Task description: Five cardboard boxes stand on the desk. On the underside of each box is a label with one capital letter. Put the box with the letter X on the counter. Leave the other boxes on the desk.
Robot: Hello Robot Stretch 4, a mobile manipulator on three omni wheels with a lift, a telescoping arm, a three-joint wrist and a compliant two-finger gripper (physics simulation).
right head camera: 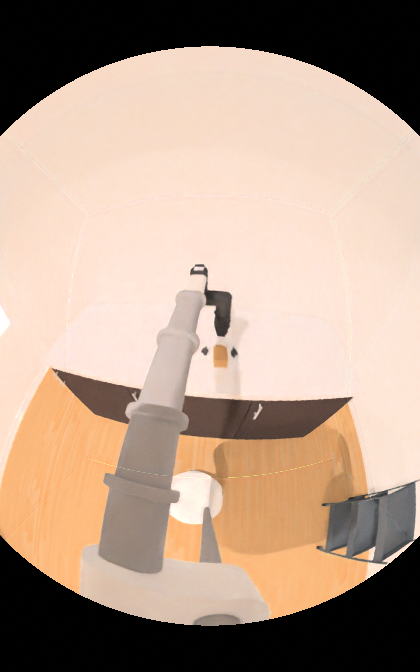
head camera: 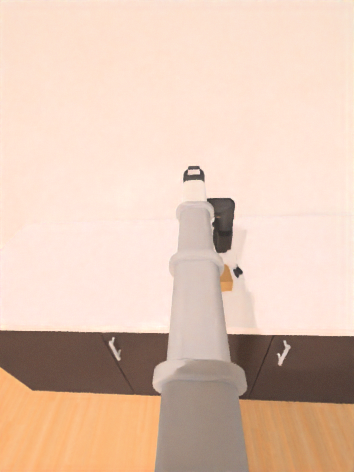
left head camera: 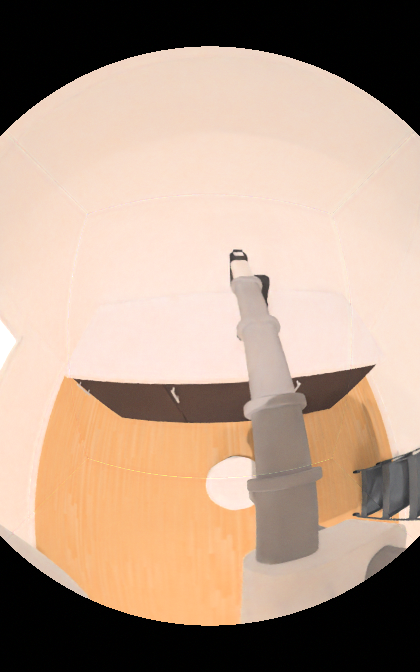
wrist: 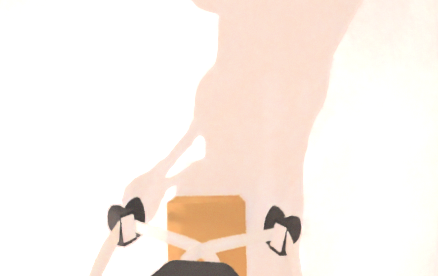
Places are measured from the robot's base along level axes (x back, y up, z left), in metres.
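Pixels of known places: gripper, fingertip midpoint: [wrist: 205, 218].
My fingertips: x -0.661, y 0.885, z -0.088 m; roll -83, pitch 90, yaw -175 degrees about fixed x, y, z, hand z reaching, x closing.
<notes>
Ahead of a thing's pixels: the offset from my fingertips to its top centre. "spot": to the spot under its first point. Level surfaces: height alone.
A small orange-brown cardboard box {dy +0.047, dx +0.024, dz -0.004 m} [head camera: 227, 279] [right head camera: 220, 356] [wrist: 206, 220] stands on the white counter top {dy -0.002 m} [head camera: 90, 280] [left head camera: 165, 340] [right head camera: 295, 355]. My gripper [right head camera: 219, 352] [wrist: 205, 218] is open around the box, with a gap between each fingertip and the box's sides. In the head camera view the arm hides part of the box and one fingertip. In the left head camera view the arm hides the box. The label on the box's underside does not show. The desk and the other boxes do not show.
The counter has dark brown doors with light handles {spot: dy -0.152, dx +0.211, dz -0.205 m} [head camera: 284, 353] [right head camera: 257, 411] and stands against the wall. A round white thing [left head camera: 231, 483] [right head camera: 196, 497] is on the wood floor before it. A dark grey slatted piece of furniture [left head camera: 385, 490] [right head camera: 352, 525] stands at the right.
</notes>
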